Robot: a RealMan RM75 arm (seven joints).
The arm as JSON. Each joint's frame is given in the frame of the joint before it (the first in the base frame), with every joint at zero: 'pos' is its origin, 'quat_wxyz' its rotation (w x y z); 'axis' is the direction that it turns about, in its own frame. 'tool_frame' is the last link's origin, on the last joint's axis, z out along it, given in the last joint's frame.
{
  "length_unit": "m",
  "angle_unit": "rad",
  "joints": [
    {
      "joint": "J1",
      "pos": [
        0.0,
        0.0,
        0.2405
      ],
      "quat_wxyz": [
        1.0,
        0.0,
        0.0,
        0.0
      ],
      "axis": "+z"
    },
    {
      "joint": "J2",
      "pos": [
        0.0,
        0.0,
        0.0
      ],
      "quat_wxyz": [
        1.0,
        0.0,
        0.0,
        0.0
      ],
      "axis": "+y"
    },
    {
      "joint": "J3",
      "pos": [
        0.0,
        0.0,
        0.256
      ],
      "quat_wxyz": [
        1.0,
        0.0,
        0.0,
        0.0
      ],
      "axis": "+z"
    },
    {
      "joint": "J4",
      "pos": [
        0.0,
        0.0,
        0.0
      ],
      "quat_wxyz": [
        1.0,
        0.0,
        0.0,
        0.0
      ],
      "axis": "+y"
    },
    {
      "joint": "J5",
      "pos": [
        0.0,
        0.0,
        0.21
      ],
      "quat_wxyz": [
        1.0,
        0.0,
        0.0,
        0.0
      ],
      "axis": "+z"
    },
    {
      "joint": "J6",
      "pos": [
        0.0,
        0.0,
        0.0
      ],
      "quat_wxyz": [
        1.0,
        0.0,
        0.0,
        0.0
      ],
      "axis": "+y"
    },
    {
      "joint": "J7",
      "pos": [
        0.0,
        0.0,
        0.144
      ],
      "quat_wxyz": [
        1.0,
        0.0,
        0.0,
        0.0
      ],
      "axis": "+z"
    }
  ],
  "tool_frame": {
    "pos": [
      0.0,
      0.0,
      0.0
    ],
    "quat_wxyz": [
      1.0,
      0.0,
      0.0,
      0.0
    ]
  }
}
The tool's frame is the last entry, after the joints.
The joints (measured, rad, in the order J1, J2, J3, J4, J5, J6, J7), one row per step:
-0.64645 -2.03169 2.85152 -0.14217 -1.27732 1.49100 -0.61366
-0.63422 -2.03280 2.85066 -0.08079 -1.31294 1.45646 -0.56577
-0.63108 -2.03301 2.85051 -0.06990 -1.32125 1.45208 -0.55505
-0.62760 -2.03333 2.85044 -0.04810 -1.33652 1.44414 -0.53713
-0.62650 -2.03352 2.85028 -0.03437 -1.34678 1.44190 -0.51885
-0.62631 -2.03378 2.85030 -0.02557 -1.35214 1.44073 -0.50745
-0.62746 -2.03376 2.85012 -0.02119 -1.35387 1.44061 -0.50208
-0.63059 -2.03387 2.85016 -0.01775 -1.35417 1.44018 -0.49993
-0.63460 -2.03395 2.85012 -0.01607 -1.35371 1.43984 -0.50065
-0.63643 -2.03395 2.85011 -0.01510 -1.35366 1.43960 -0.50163
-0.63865 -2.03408 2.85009 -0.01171 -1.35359 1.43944 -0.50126
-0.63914 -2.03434 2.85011 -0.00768 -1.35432 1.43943 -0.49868
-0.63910 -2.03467 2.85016 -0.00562 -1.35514 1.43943 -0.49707
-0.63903 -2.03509 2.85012 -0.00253 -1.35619 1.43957 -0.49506
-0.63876 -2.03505 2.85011 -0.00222 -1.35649 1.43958 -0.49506
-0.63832 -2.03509 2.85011 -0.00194 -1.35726 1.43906 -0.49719
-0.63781 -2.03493 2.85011 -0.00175 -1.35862 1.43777 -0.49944
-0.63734 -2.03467 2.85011 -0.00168 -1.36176 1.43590 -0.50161
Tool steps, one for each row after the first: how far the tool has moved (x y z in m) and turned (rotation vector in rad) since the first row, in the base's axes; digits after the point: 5 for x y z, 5 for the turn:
-0.00225 -0.00103 -0.00889 0.01224 -0.02375 0.04006
-0.00288 -0.00157 -0.01015 0.01711 -0.02739 0.04744
-0.00292 -0.00201 -0.01282 0.02391 -0.03692 0.05847
-0.00226 -0.00214 -0.01424 0.03285 -0.03775 0.06219
-0.00152 -0.00216 -0.01537 0.03737 -0.03800 0.06339
-0.00062 -0.00186 -0.01593 0.03915 -0.03799 0.06205
0.00098 -0.00105 -0.01661 0.03841 -0.03919 0.05859
0.00271 0.00001 -0.01703 0.03668 -0.04107 0.05433
0.00350 0.00050 -0.01723 0.03557 -0.04270 0.05250
0.00481 0.00102 -0.01793 0.03385 -0.04529 0.04961
0.00556 0.00106 -0.01869 0.03345 -0.04701 0.04846
0.00584 0.00099 -0.01912 0.03357 -0.04801 0.04834
0.00626 0.00087 -0.01972 0.03360 -0.04980 0.04802
0.00618 0.00081 -0.01972 0.03371 -0.05020 0.04834
0.00596 0.00073 -0.01972 0.03287 -0.05262 0.04956
0.00554 0.00073 -0.01960 0.03229 -0.05505 0.05181
0.00494 0.00083 -0.01922 0.03292 -0.05808 0.05534

